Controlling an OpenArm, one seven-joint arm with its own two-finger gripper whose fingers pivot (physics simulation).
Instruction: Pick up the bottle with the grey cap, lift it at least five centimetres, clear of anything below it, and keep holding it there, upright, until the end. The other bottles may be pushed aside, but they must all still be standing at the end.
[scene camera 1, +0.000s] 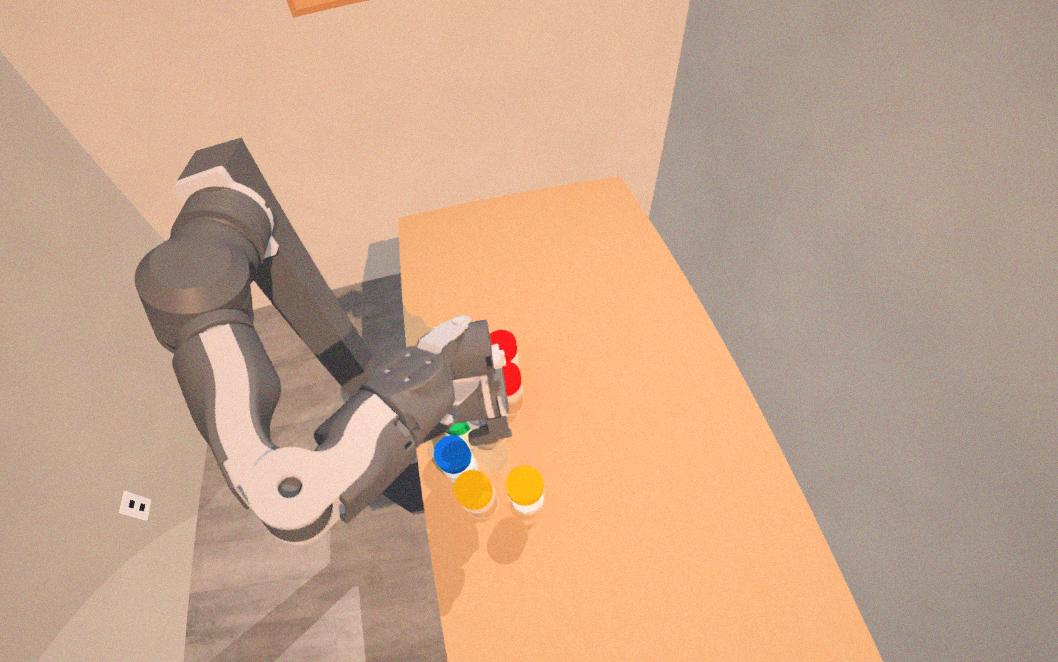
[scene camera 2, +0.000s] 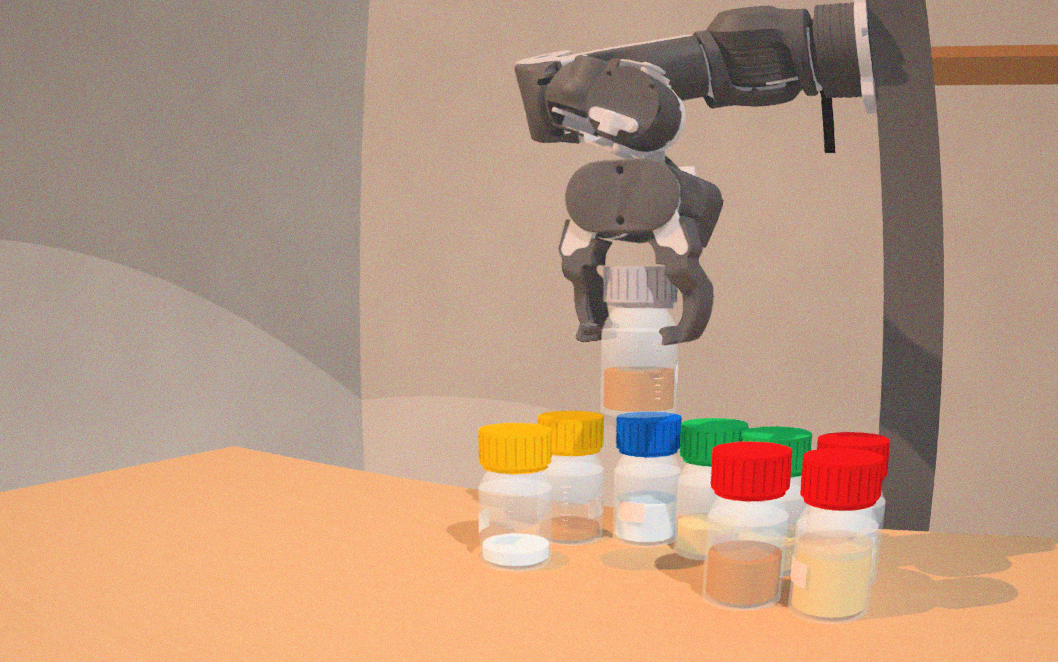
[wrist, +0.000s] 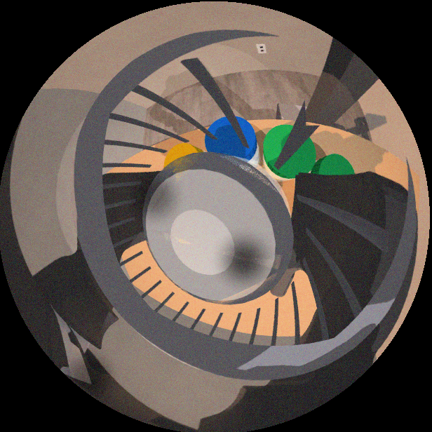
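The bottle with the grey cap (scene camera 2: 639, 390) (wrist: 210, 235) hangs upright in the air in the scene camera 2 view, orange-brown contents low in it. Its base shows about level with the tops of the standing caps, well above the table (scene camera 1: 592, 327) (scene camera 2: 234, 546). My gripper (scene camera 2: 633, 334) is shut on this bottle, one finger on each side below the cap. In the wrist view the grey cap fills the middle between the fingers. In the scene camera 1 view the gripper's body hides the bottle.
Yellow-capped bottles (scene camera 2: 514, 499) (scene camera 1: 525, 485), a blue-capped bottle (scene camera 2: 647, 476) (scene camera 1: 452, 454) (wrist: 231, 137), green-capped bottles (scene camera 2: 713, 441) (wrist: 290, 150) and red-capped bottles (scene camera 2: 751, 472) (scene camera 2: 841, 480) (scene camera 1: 503, 344) stand on the table, below the held bottle and to its sides.
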